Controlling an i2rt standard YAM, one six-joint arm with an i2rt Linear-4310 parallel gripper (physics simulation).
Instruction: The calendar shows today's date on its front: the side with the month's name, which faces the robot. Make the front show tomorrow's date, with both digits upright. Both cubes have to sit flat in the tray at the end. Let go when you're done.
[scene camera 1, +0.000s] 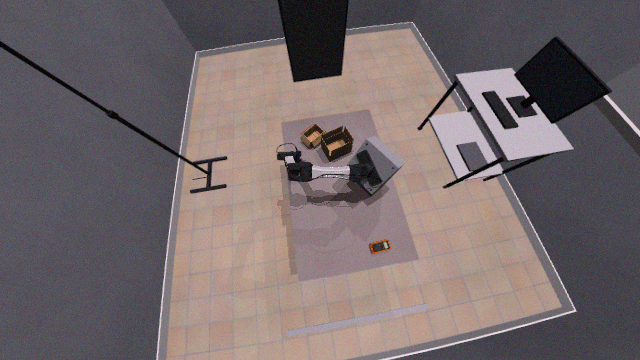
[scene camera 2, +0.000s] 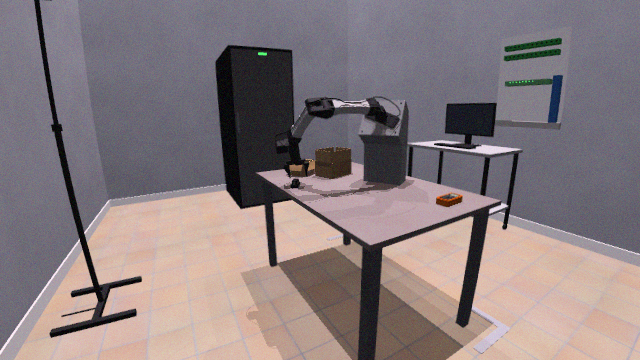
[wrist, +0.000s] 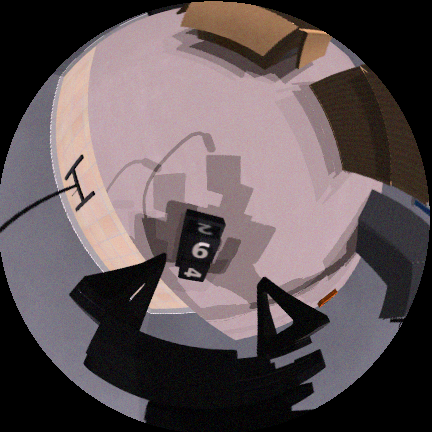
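Observation:
The small black calendar (scene camera 2: 295, 183) (wrist: 189, 244) stands on the table near its far left end in the second scene view. In the wrist view it shows white digits on its dark blocks: a 2 at the upper end, a 6 or 9 in the middle and a 4 turned sideways at the lower end. The month's name and the tray cannot be made out. My gripper (scene camera 2: 298, 174) (wrist: 215, 272) is open, pointing down above the calendar, with its fingers apart and nothing between them. The calendar does not show clearly in the first scene view.
A small open cardboard box (scene camera 1: 313, 136) (wrist: 240, 25) and a larger brown box (scene camera 1: 337, 145) (scene camera 2: 333, 162) (wrist: 352, 125) stand near the calendar on the table (scene camera 1: 345, 225) (scene camera 2: 370, 215). The grey robot pedestal (scene camera 2: 385, 157) stands beyond them. An orange meter (scene camera 1: 380, 246) (scene camera 2: 449, 200) lies at the other end.

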